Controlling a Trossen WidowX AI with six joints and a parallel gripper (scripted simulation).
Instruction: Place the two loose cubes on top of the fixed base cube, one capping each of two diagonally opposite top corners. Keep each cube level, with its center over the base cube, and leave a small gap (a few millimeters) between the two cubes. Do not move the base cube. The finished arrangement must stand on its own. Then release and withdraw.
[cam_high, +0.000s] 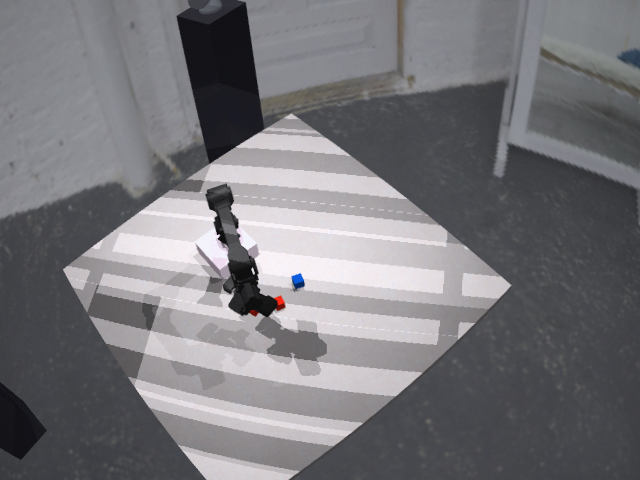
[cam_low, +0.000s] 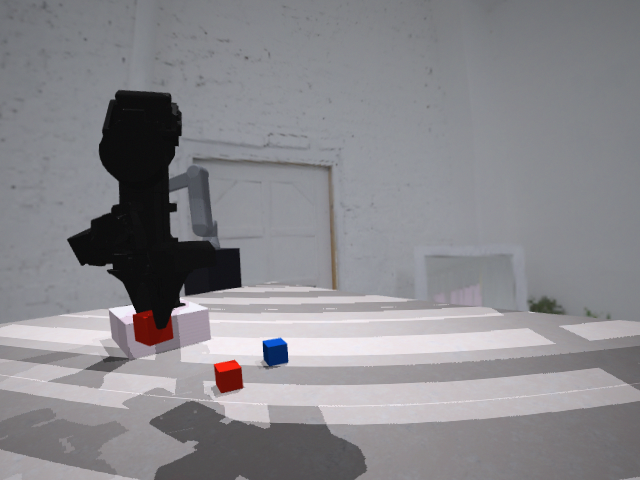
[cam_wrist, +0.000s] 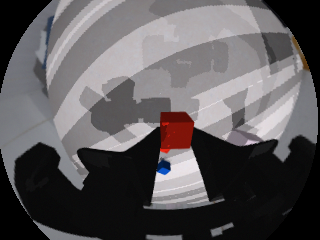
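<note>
My gripper tip is now 22 cm to the right of the blue base cube and 10 cm above it.
</note>
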